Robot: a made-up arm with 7 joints.
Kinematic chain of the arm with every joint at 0, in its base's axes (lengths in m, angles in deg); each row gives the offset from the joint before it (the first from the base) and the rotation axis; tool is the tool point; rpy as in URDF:
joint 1: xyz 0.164 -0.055 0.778 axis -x
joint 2: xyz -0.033 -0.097 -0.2 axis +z
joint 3: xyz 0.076 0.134 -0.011 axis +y
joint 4: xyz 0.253 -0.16 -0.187 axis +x
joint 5: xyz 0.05 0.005 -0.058 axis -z
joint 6: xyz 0.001 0 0.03 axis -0.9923 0.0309 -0.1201
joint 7: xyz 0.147 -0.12 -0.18 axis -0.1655 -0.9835 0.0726
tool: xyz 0.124 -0.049 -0.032 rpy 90 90 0
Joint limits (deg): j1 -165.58..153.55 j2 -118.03..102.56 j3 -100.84..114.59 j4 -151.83..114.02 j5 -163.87..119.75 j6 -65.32..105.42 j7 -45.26..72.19
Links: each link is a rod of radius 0.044 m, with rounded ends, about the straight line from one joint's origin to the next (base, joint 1, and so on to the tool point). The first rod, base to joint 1, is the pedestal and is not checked.
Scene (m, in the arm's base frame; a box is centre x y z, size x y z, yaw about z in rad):
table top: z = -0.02
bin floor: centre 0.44 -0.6 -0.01 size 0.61 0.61 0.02 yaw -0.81
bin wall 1: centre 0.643 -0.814 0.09 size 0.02 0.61 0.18 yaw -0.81
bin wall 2: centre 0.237 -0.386 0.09 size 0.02 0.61 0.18 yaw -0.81
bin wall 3: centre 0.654 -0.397 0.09 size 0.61 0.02 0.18 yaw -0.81
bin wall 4: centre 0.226 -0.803 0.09 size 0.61 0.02 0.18 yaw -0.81
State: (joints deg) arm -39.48 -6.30 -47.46 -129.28 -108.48 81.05 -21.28
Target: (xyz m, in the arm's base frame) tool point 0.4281 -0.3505 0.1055
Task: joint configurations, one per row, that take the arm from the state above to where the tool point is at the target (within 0.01 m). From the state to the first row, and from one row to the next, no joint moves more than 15 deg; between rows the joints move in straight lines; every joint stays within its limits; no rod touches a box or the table.
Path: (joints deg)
1: -33.25 -13.50 -54.51 -131.15 -118.90 75.76 -16.54
2: -27.02 -20.71 -61.56 -133.02 -129.33 70.48 -11.80
3: -37.63 -24.49 -59.73 -139.29 -131.02 66.06 -13.14
4: -48.23 -28.26 -57.90 -145.56 -132.71 61.64 -14.48
5: -58.84 -32.04 -56.08 -151.83 -134.40 57.22 -15.83

